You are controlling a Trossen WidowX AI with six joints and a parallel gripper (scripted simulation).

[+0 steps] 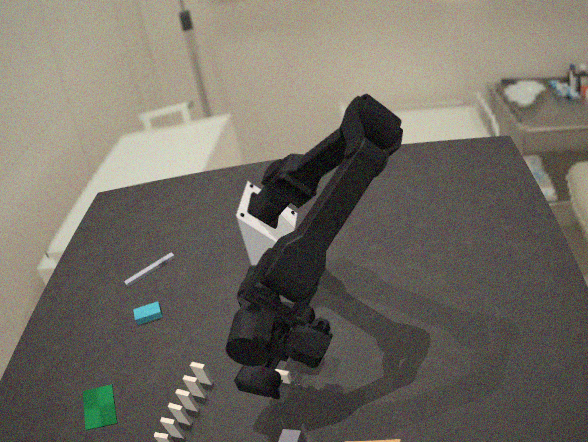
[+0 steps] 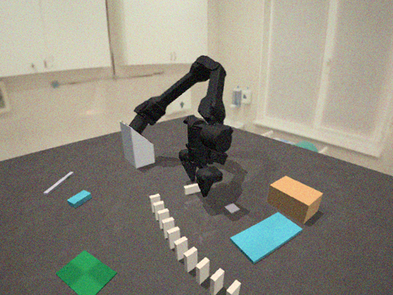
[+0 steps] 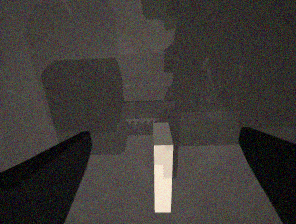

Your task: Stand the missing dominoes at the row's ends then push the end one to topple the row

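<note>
Now: gripper tip 130 mm short of the small lilac tile, 10 mm to the right of it and 10 mm above it. The rest, counted from my gripper tip: flat cyan plate: 250 mm ahead; then orange block: 240 mm ahead, 140 mm to the left, 20 mm above; then small cyan block: 310 mm to the right, 190 mm behind.
</note>
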